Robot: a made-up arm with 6 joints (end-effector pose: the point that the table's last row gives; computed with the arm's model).
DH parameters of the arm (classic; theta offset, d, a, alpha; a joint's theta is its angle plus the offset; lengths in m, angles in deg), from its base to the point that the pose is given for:
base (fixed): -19.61 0 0.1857 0
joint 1: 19.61 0.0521 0.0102 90
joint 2: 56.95 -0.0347 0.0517 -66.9
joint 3: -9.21 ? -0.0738 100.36
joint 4: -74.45 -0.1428 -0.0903 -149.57
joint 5: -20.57 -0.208 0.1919 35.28
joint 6: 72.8 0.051 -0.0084 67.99
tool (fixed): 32.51 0 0 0
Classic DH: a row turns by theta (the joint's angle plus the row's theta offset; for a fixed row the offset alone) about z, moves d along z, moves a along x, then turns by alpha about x.
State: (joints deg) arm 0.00 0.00 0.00 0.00 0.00 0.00
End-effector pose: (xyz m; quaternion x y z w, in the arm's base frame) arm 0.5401 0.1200 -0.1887 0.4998 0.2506 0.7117 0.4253
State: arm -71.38 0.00 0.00 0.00 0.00 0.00
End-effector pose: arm 0.4643 -0.3501 -0.1887 0.5521 -0.0880 0.3299 0.7606
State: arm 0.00 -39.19 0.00 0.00 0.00 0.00
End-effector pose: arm 0.3081 0.1200 -0.3588 0.7095 0.3787 0.5029 0.3166
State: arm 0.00 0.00 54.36 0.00 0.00 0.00
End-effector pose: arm 0.5797 0.0876 -0.1532 0.1098 0.5119 0.7319 0.4362
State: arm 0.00 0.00 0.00 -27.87 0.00 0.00
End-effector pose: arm 0.5196 0.1258 -0.2175 0.5620 0.4430 0.6133 0.3342
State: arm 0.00 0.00 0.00 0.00 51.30 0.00
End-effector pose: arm 0.4687 0.2387 -0.2819 0.5115 0.5461 0.6560 0.0989
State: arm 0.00 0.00 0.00 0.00 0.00 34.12
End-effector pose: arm 0.5449 0.1211 -0.1887 0.4043 0.3862 0.8051 0.1978
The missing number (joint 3, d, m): -0.3719
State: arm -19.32 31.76 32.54 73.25 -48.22 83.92
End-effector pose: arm 0.5107 -0.1667 0.0319 -0.5617 0.0468 0.6426 0.5191
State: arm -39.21 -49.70 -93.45 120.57 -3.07 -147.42
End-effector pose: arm 0.3366 0.0573 -0.2316 0.6410 0.4542 0.6070 0.1196
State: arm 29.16 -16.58 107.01 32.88 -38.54 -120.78
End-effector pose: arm 0.3942 0.2174 -0.0888 0.5234 -0.3716 0.7034 0.3052
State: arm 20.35 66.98 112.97 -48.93 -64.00 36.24
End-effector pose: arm 0.2473 0.2252 0.3342 -0.6717 0.2771 0.2256 0.6489
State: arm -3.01 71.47 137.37 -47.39 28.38 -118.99
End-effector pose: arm 0.4291 -0.0276 0.4546 -0.7625 -0.3308 -0.1160 0.5438
